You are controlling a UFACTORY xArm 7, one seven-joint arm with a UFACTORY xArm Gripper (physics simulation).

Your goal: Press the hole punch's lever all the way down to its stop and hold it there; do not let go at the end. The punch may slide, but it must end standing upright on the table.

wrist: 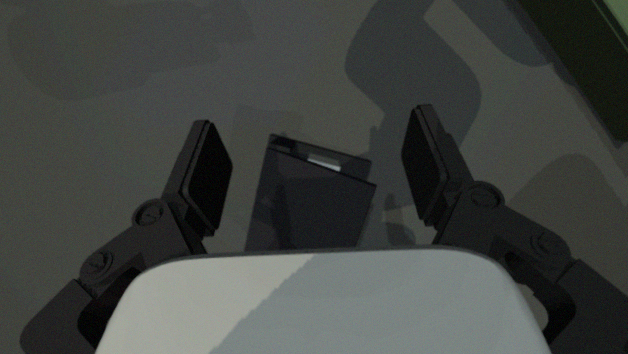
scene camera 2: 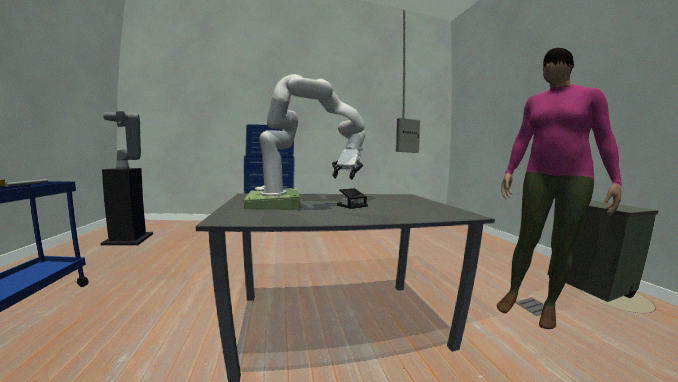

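Seen in the pictures: gripper, fingertip midpoint: (wrist: 313, 136) (scene camera 2: 342, 177); arm's base, origin of the base link: (scene camera 2: 273, 193).
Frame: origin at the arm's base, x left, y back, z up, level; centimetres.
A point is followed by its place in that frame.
Observation:
The black hole punch (scene camera 2: 358, 205) @(z -4.6, x -12.1, y -41.0 cm) (wrist: 356, 162) @(z -4.6, x -6.3, y -32.9 cm) stands upright on the table, below my gripper. Its wide flat lever (scene camera 2: 353, 193) @(z 0.9, x -8.2, y -39.5 cm) (wrist: 312, 205) @(z 1.3, x -8.0, y -37.3 cm) is raised and slopes, with a gap between it and the base in the scene view. In the wrist view the near part of the punch is hidden behind the white gripper housing. My gripper (scene camera 2: 344, 177) @(z 9.2, x -11.8, y -32.0 cm) (wrist: 313, 136) @(z 9.2, x -11.8, y -32.0 cm) is open and empty, tilted, and hangs a short way above the punch without touching it. In the wrist view the lever shows between the two spread fingers.
The dark table (scene camera 2: 280, 219) @(z -5.8, x -31.9, y -1.0 cm) carries the green base block (scene camera 2: 272, 201) @(z -2.1, x -11.6, y 1.2 cm) (wrist: 600, 65) @(z -2.4, x 3.5, y -12.9 cm) of the arm, left of the punch in the scene view. A person (scene camera 2: 560, 132) stands right of the table. A blue cart (scene camera 2: 50, 189) is at the far left. Arm shadows fall around the punch.

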